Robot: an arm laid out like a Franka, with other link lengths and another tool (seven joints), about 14 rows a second.
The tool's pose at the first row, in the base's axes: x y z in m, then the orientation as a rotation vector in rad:
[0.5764, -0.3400, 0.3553, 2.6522, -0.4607, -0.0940]
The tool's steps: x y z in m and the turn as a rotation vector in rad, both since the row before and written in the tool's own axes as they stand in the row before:
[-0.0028, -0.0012, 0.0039, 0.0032, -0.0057, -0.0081]
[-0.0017, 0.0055, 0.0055, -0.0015, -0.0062, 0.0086]
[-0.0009, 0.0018, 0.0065, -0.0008, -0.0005, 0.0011]
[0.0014, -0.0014, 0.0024, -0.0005, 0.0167, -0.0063]
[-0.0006, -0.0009, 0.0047, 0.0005, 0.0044, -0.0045]
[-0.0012, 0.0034, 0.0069, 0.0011, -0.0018, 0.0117]
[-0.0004, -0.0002, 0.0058, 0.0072, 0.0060, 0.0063]
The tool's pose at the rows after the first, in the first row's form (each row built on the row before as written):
[0.5736, -0.3397, 0.3512, 2.6578, -0.4524, -0.1034]
[0.5696, -0.3461, 0.3486, 2.6545, -0.4655, -0.1093]
[0.5672, -0.3500, 0.3435, 2.6535, -0.4670, -0.1098]
[0.5686, -0.3503, 0.3407, 2.6535, -0.4531, -0.0896]
[0.5677, -0.3513, 0.3361, 2.6548, -0.4458, -0.0850]
[0.5647, -0.3567, 0.3314, 2.6531, -0.4620, -0.0836]
[0.5636, -0.3588, 0.3261, 2.6581, -0.4695, -0.0722]

